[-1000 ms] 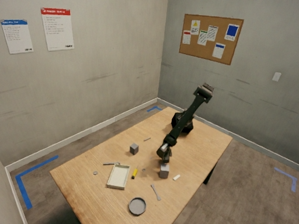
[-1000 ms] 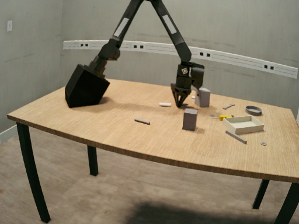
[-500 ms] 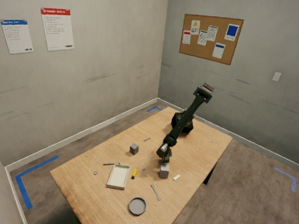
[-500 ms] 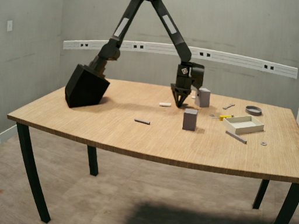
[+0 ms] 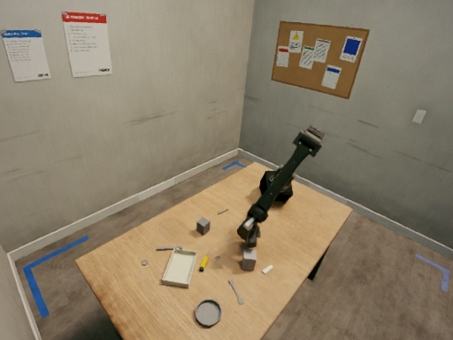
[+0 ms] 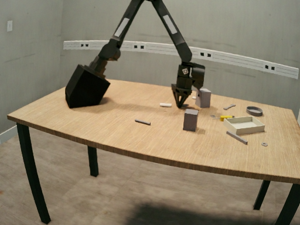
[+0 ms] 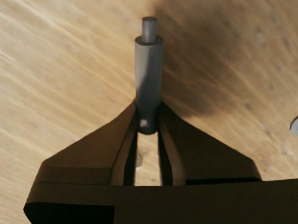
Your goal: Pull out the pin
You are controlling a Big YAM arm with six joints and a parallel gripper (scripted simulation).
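My gripper is now 3 cm to the right of the short grey pin and 2 cm short of it. Round my hand: grey bar: 35 cm ahead, 19 cm to the right; then spanner: 22 cm ahead, 17 cm to the left, 1 cm below; then white tray: 36 cm ahead, 6 cm to the right.
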